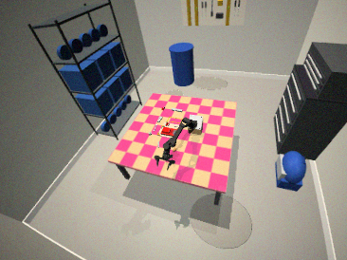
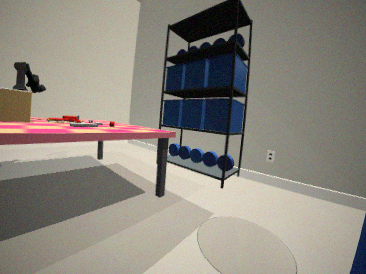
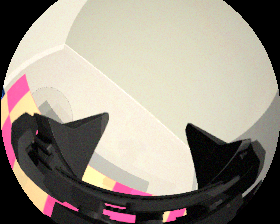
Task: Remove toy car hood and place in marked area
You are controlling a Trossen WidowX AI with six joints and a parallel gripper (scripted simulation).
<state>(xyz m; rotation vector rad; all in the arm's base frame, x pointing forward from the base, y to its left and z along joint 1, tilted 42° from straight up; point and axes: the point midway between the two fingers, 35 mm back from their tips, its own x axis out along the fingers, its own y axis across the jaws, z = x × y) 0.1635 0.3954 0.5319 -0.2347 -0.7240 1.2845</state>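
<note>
My gripper tip is 160 mm short of the red hood, 630 mm to the left of it and 200 mm above it. The rest, counted from my gripper tip: white wheel: 360 mm ahead, 570 mm to the right, 230 mm below.
</note>
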